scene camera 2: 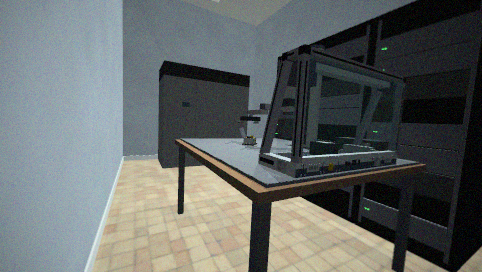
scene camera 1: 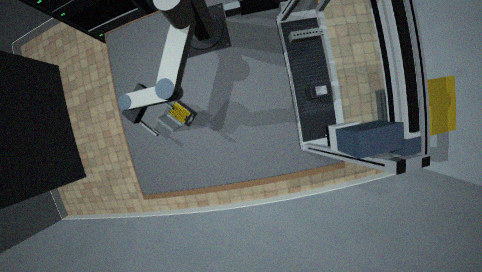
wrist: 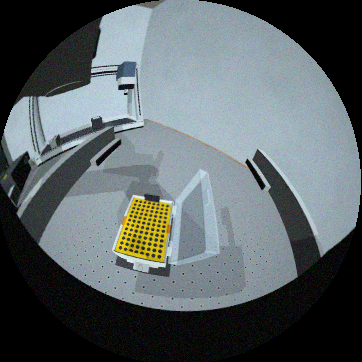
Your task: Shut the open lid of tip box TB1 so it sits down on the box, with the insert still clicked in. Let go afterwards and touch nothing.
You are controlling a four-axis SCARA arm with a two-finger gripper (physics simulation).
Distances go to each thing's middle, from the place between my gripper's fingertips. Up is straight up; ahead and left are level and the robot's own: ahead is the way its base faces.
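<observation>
The clear lid (wrist: pixel 193 236) is 3 cm to the right of my hand and 9 cm below it. There's also the yellow perforated insert (wrist: pixel 143 234), and that's 14 cm below my hand, 5 cm behind it and 2 cm to the left of it.
</observation>
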